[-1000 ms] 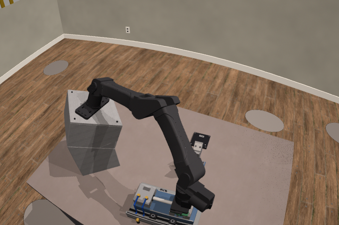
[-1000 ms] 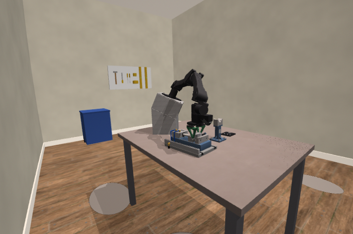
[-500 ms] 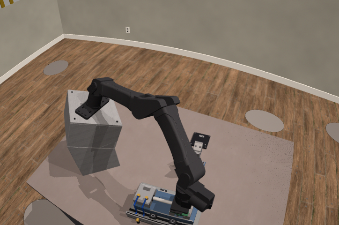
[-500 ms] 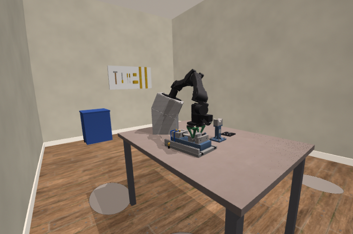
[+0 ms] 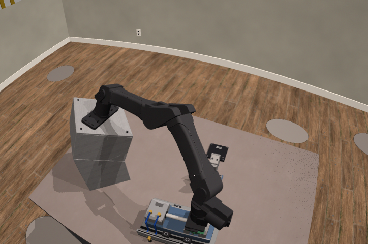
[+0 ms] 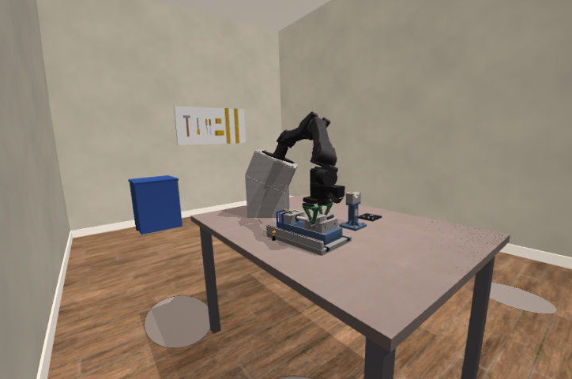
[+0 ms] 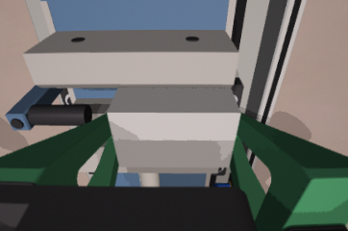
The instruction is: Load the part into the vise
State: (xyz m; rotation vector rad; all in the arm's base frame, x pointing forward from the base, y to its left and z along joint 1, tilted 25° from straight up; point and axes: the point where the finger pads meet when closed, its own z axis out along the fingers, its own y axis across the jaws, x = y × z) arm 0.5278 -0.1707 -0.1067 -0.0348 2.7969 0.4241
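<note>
Now: hand right at the part. From my hand the other things lie so: work stop rod: 7 cm to the left, 1 cm below; air cylinder: 16 cm behind, 1 cm to the left, 2 cm below; piston rod: 9 cm behind, 1 cm to the left, 2 cm below.
</note>
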